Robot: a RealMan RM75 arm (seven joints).
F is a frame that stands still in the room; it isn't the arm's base.
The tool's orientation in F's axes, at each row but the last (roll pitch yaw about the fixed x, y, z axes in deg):
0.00 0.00 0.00
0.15 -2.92 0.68
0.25 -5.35 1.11
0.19 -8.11 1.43
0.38 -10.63 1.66
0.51 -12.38 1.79
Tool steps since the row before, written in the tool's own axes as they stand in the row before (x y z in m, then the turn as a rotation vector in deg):
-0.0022 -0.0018 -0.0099 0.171 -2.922 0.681
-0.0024 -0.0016 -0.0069 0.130 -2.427 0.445
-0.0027 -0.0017 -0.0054 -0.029 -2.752 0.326
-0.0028 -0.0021 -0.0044 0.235 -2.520 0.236
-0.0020 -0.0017 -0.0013 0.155 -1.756 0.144
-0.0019 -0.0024 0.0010 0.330 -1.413 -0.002
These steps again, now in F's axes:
-0.0022 -0.0018 -0.0099 0.171 -2.922 0.681
-0.0020 -0.0016 -0.0070 0.136 -2.427 0.445
-0.0022 -0.0017 -0.0056 -0.005 -2.754 0.310
-0.0021 -0.0021 -0.0048 0.263 -2.515 0.259
-0.0017 -0.0017 -0.0017 0.179 -1.752 0.159
-0.0020 -0.0025 0.0005 0.369 -1.402 0.057

